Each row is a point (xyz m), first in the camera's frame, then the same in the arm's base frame.
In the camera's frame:
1: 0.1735 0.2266 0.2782
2: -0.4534 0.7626 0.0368
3: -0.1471 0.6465 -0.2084
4: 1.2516 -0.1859 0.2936
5: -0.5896 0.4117 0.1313
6: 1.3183 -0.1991 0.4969
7: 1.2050 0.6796 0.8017
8: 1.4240 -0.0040 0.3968
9: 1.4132 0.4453 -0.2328
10: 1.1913 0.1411 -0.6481
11: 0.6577 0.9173 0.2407
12: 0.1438 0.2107 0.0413
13: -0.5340 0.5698 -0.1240
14: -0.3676 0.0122 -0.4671
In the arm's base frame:
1: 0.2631 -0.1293 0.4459
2: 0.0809 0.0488 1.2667
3: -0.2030 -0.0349 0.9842
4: 0.0773 -0.1259 -0.6935
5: 0.2960 -0.2723 1.2312
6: 0.2498 -0.0454 -0.7920
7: 0.3405 0.7927 -0.3831
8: 0.0778 0.1268 -0.7915
9: -0.6157 0.3015 -0.4964
10: -0.8598 -0.1822 -0.3526
11: -0.0840 0.6259 0.2972
12: 0.0564 -0.2345 0.5048
13: 0.0040 -0.2025 1.2871
14: -0.2188 -0.7541 0.9671

